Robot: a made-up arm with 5 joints.
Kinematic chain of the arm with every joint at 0, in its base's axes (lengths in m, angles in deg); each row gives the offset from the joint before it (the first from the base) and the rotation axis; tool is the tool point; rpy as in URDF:
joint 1: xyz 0.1 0 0.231 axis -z
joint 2: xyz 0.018 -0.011 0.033 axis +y
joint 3: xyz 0.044 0 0.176 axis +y
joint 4: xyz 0.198 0 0.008 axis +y
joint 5: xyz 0.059 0.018 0 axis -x
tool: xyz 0 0 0 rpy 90 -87.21 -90
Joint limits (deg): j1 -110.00..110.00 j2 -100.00..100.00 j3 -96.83..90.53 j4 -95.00..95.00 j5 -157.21..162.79
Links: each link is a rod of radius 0.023 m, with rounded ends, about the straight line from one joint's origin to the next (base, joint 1, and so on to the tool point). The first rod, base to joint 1, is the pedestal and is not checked.
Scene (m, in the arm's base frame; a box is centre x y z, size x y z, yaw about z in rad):
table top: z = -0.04
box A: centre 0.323 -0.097 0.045 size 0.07 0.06 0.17 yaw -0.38
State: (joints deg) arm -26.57 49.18 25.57 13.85 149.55
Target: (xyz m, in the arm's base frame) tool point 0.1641 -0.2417 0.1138
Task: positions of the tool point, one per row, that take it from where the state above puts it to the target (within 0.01 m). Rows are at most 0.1 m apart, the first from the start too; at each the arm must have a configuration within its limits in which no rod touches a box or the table.
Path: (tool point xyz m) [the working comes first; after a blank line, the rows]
Joints at the target: 76.75 45.00 26.11 14.32 149.55
Straight joint move there: touches box A.

1: 0.3384 0.0651 0.1267
2: 0.3490 0.0101 0.1548
3: 0.3436 -0.0456 0.1819
4: 0.3230 -0.0970 0.2073
5: 0.3000 -0.1477 0.1858
6: 0.2640 -0.1911 0.1628
7: 0.2174 -0.2233 0.1387
8: 0.1641 -0.2417 0.1138

